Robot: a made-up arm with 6 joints. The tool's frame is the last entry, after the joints.
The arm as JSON. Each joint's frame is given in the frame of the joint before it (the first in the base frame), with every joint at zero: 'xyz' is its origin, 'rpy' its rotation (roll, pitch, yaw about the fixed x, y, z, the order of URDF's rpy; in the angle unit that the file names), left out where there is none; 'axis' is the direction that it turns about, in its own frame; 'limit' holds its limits. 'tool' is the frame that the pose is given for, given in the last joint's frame.
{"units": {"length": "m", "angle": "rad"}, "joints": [
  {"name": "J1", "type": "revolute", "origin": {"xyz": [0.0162, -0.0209, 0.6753], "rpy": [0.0, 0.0, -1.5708]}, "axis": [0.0, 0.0, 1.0], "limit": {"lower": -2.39, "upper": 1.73}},
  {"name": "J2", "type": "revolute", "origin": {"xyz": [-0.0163, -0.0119, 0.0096], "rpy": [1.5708, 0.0, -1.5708]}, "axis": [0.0, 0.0, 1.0], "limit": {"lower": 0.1, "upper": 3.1}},
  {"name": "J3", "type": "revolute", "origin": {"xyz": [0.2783, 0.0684, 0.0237], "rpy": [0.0, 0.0, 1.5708]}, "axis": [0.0, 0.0, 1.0], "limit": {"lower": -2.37, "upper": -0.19}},
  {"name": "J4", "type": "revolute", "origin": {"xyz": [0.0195, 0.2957, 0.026], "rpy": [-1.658, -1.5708, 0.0]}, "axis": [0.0, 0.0, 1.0], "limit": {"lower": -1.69, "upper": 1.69}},
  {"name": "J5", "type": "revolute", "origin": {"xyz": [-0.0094, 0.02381, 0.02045], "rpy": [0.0, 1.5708, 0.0]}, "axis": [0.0, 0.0, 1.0], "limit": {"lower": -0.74, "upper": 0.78}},
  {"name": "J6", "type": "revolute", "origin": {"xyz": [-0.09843, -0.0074, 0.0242], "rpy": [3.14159, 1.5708, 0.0]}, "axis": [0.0, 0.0, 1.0], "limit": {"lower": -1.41, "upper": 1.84}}
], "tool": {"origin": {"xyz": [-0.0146, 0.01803, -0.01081], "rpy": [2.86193, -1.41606, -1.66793]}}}
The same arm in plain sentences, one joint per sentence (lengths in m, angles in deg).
The arm has six revolute joints in a row. What follows holds with every joint at zero, and every direction is one of the base frame's.
Joint 1 sits 0.0162 m along +x and 0.0209 m along -y and 0.6753 m along +z from the base frame's origin and rotates about +z, from -136.94 to 99.12 deg.
Joint 2 sits 0.0119 m along -x and 0.0163 m along +y and 0.0096 m along +z from joint 1 and rotates about +y, from 5.73 to 177.62 deg.
Joint 3 sits 0.2783 m along -x and 0.0237 m along +y and 0.0684 m along +z from joint 2 and rotates about +y, from -135.79 to -10.89 deg.
Joint 4 sits 0.2957 m along +x and 0.026 m along +y and 0.0195 m along +z from joint 3 and rotates about the direction (0.9962, 0, 0.0871), from -96.83 to 96.83 deg.
Joint 5 sits 0.0183 m along +x and 0.0094 m along -y and 0.0255 m along +z from joint 4 and rotates about +y, from -42.4 to 44.69 deg.
Joint 6 sits 0.0987 m along +x and 0.0242 m along +y and 0.0012 m along +z from joint 5 and rotates about the direction (0.9962, 0, 0.0871), from -80.79 to 105.42 deg.
The tool frame, which is the frame that the pose is given for, sits 0.0092 m along -x and 0.0146 m along +y and 0.0189 m along -z from joint 6; its axes are the base frame's turned by roll -21.73, pitch -13.82 and yaw 0.88 deg (as in URDF: about the fixed x, then y, then z).

